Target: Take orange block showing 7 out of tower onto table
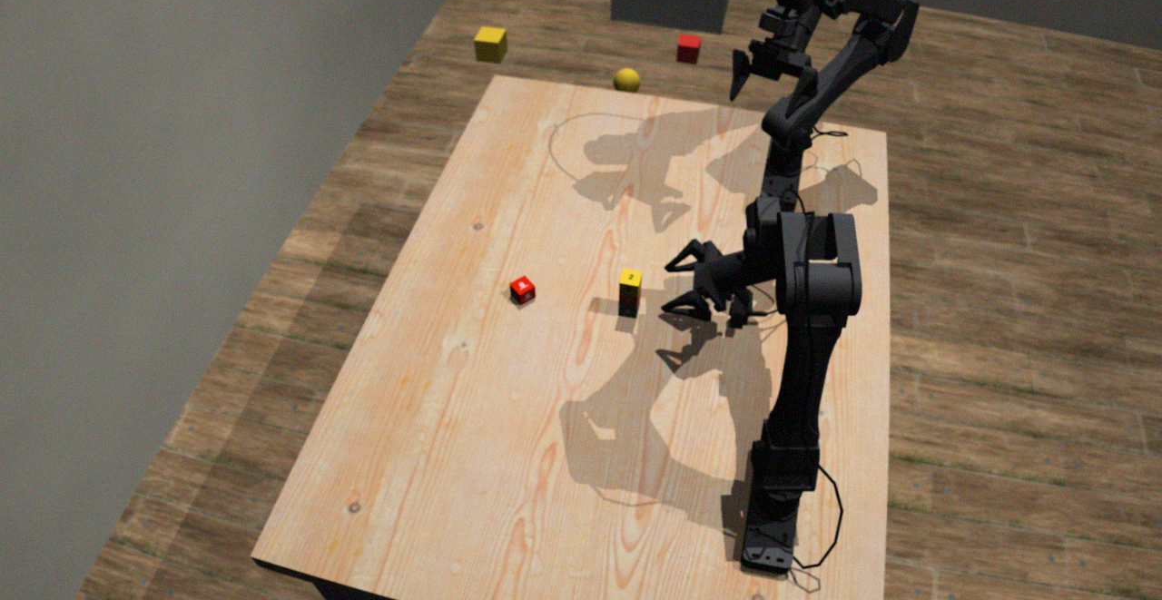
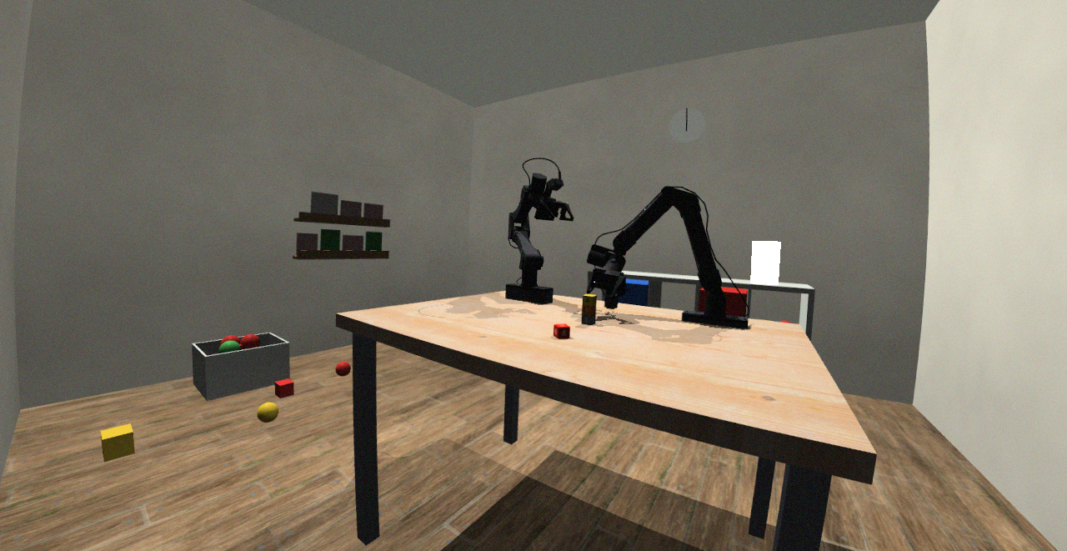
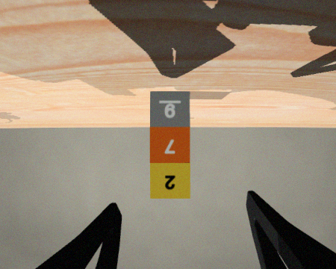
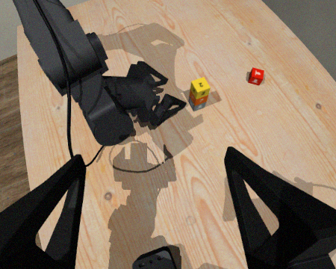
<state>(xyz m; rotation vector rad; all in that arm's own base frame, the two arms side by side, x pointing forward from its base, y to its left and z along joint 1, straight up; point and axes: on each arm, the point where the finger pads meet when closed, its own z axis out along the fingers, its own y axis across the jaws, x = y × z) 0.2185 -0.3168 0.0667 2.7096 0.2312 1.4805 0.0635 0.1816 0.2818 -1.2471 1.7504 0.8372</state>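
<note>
The yellow block showing 2 lies 60 mm ahead of my left hand, 10 mm to the right of it and 10 mm below it. The rest, counted from my left hand: orange block showing 7 (60 mm ahead, 40 mm below, 10 mm to the right); grey block showing 9 (70 mm below, 60 mm ahead, 10 mm to the right).
My right hand is 18 cm short of the orange block showing 7, 18 cm to the right of it and 29 cm above it. The rest, counted from my right hand: grey block showing 9: 18 cm ahead, 18 cm to the left, 32 cm below; yellow block showing 2: 18 cm ahead, 18 cm to the left, 26 cm below.
</note>
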